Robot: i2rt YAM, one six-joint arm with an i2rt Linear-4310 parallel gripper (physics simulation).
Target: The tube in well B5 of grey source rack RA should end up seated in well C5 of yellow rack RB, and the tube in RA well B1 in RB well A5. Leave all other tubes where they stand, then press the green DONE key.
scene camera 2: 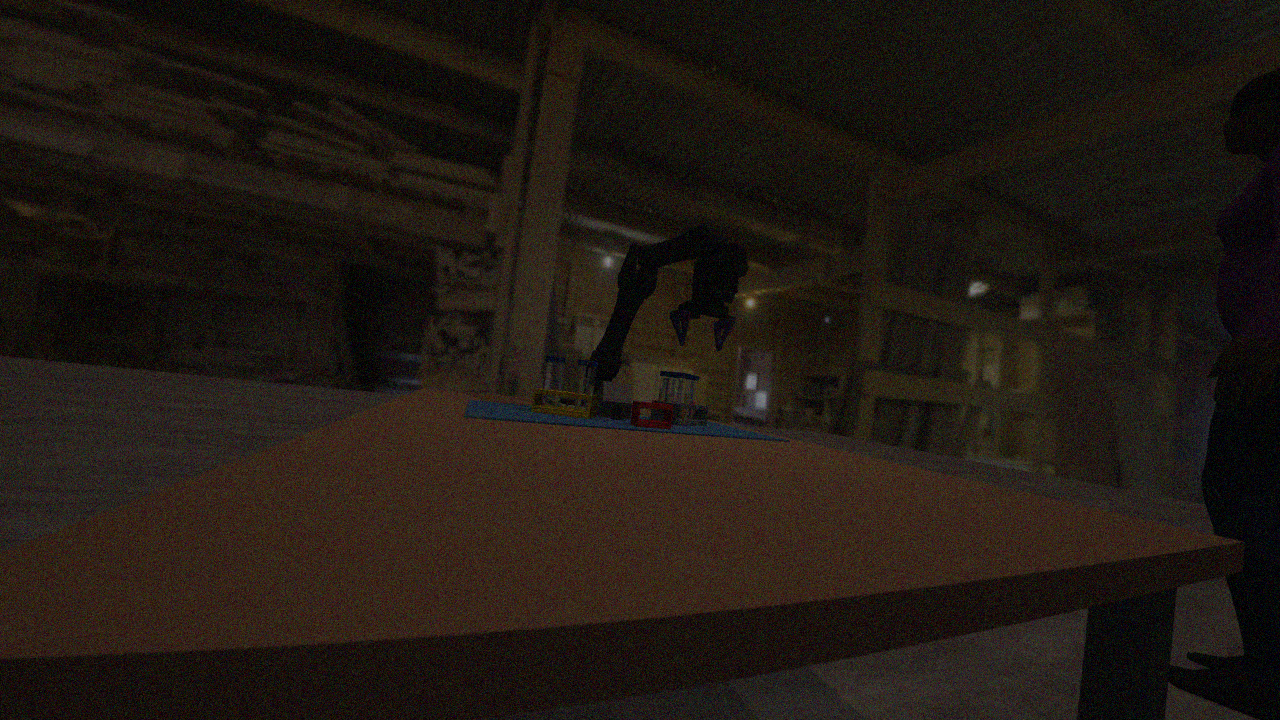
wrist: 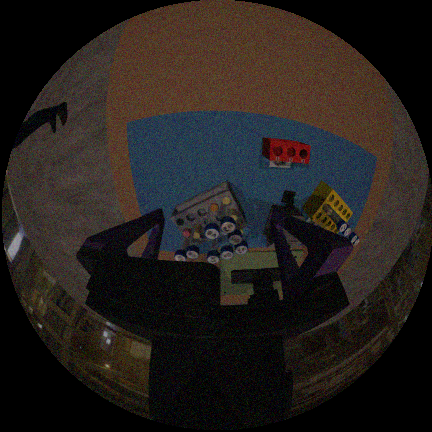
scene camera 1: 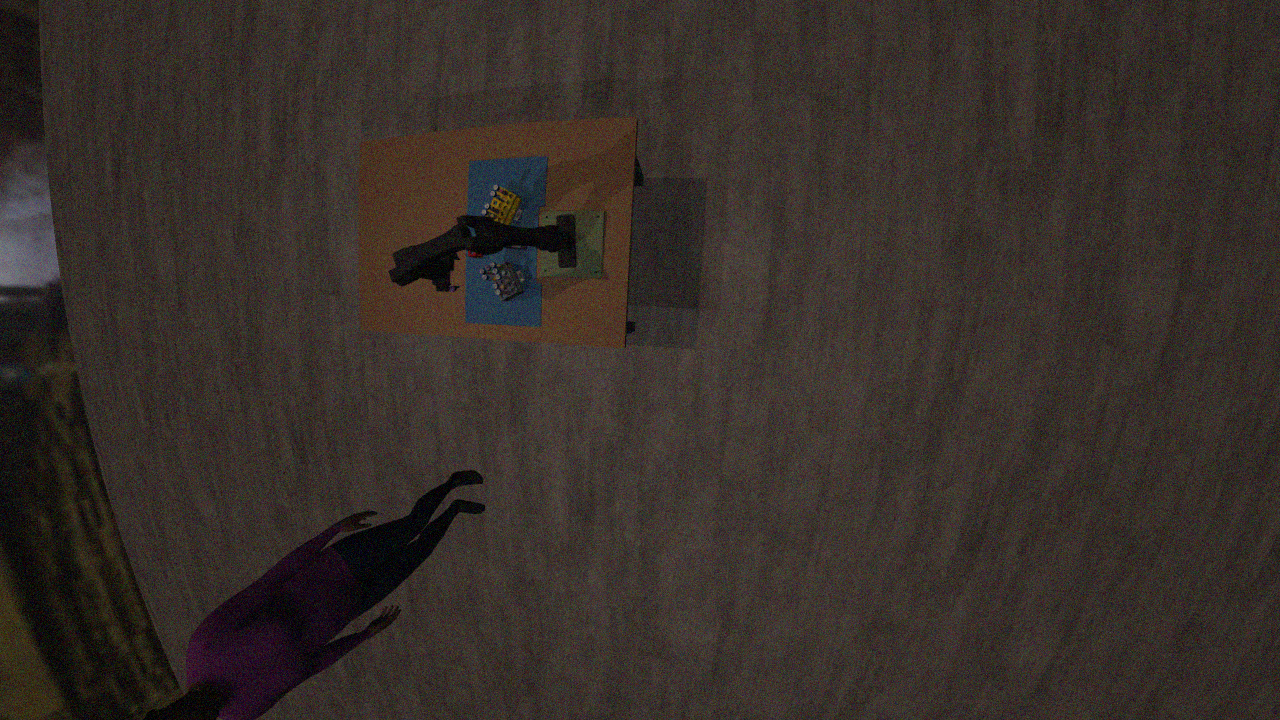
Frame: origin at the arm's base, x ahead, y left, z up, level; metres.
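Seen in the pictures: gripper, fingertip midpoint: (scene camera 2: 700, 348) (wrist: 217, 214) (scene camera 1: 458, 273); arm's base, link origin: (wrist: 260, 274) (scene camera 1: 566, 241).
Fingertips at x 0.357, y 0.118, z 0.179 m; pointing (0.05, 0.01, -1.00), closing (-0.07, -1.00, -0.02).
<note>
Pixels of each thing's top centre, then the offset from my fingertips to it. Level surfaces: height alone.
- Yellow rack RB, top centre: (scene camera 2: 567, 391) (wrist: 334, 215) (scene camera 1: 500, 205) 0.134 m down, 0.104 m back, 0.269 m right
- red rack, top centre: (wrist: 290, 151) (scene camera 2: 653, 403) 0.134 m down, 0.031 m ahead, 0.122 m right
- blue mat, surface height: 0.184 m down
- table's, surface height: 0.187 m down
My gripper (scene camera 2: 700, 345) (wrist: 217, 214) is open and empty, high above the table, with its fingers pointing down. In the wrist view, grey rack RA (scene camera 1: 508, 284) (wrist: 200, 198) shows between the fingers. It holds several upright tubes with white-topped blue caps (wrist: 228, 225); the well labels cannot be read. Yellow rack RB (scene camera 1: 503, 205) (scene camera 2: 563, 411) (wrist: 323, 190) is right of the right finger in the wrist view. Several blue-capped tubes (wrist: 349, 232) stand at its near side, partly behind the finger. The green DONE key does not show clearly in any view.
A red rack (scene camera 2: 652, 420) (wrist: 267, 149) with three visible holes stands on the blue mat (scene camera 1: 501, 313) (wrist: 200, 145). The arm's base stands on a green plate (scene camera 1: 588, 250) (wrist: 227, 285) at the table's (scene camera 1: 402, 179) edge. A person (scene camera 1: 268, 608) stands on the floor beside the table.
</note>
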